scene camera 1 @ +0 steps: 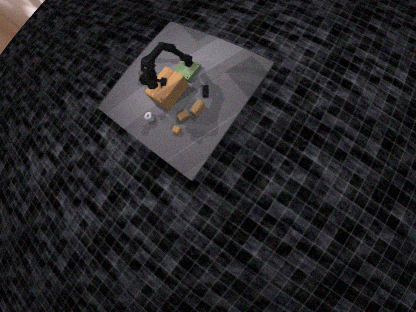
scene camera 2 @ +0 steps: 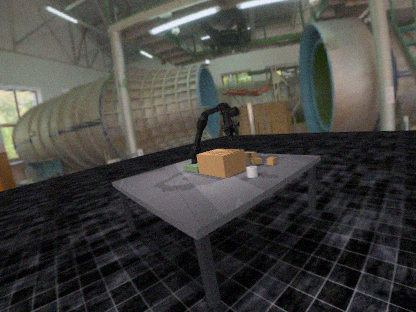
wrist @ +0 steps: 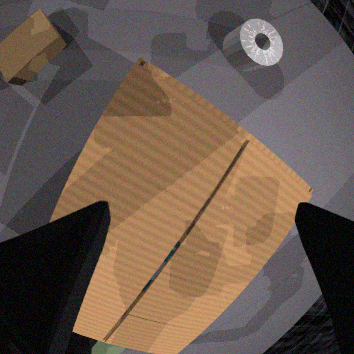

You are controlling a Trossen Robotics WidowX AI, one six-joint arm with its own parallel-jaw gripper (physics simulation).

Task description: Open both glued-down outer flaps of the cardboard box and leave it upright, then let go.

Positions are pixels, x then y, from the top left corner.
Scene:
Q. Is my gripper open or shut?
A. Open.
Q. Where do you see a white ring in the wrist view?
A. At 255, 43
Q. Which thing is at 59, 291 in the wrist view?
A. My gripper.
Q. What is my gripper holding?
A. Nothing.

